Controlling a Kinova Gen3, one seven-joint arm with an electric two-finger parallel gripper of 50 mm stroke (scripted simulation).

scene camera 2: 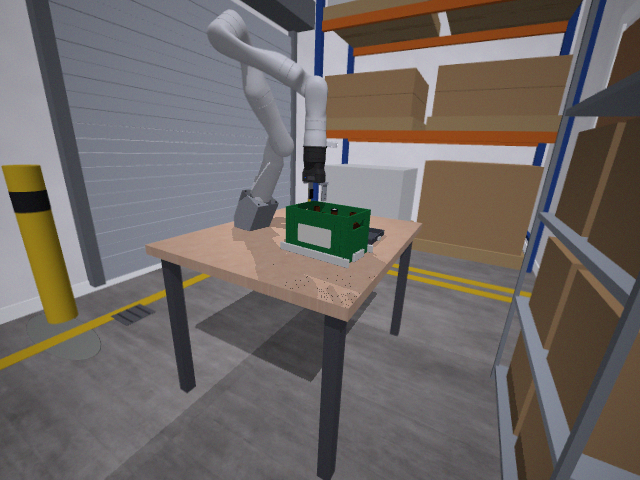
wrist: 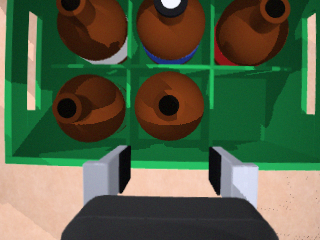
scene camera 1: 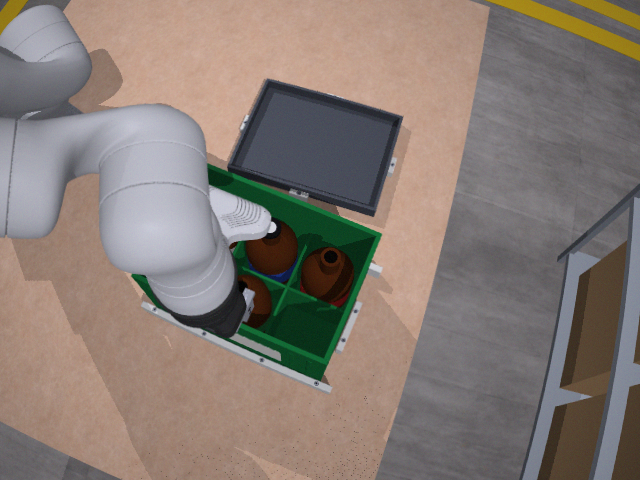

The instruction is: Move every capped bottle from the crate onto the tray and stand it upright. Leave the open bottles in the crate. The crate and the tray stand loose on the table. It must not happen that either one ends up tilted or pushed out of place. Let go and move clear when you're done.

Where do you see a dark grey tray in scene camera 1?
334, 145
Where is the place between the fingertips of my gripper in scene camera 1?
224, 302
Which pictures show the green crate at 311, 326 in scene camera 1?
Scene camera 2, the wrist view and scene camera 1: all of them.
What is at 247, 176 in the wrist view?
My gripper.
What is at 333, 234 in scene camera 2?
A green crate.
